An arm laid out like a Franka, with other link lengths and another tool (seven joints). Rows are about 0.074 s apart.
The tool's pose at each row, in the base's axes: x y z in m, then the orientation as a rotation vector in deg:
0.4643, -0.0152, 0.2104, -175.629, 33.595, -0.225
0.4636, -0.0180, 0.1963, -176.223, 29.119, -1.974
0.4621, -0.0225, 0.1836, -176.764, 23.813, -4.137
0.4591, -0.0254, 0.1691, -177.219, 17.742, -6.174
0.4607, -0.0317, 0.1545, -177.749, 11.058, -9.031
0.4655, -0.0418, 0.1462, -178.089, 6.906, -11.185
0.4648, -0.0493, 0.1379, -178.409, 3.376, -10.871
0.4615, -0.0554, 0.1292, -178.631, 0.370, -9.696
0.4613, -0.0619, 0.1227, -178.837, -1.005, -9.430
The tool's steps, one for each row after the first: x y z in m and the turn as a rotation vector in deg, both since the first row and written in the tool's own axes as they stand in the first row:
0.0004, 0.0032, 0.0140, 0.396, 1.036, -2.903
0.0007, 0.0082, 0.0266, 0.868, 2.327, -6.336
-0.0010, 0.0123, 0.0411, 1.310, 3.543, -10.257
0.0028, 0.0178, 0.0555, 1.552, 5.330, -14.581
0.0110, 0.0256, 0.0637, 1.567, 6.712, -17.264
0.0132, 0.0330, 0.0718, 1.336, 6.526, -19.534
0.0123, 0.0401, 0.0804, 1.074, 5.787, -21.460
0.0146, 0.0463, 0.0867, 0.851, 5.642, -22.340

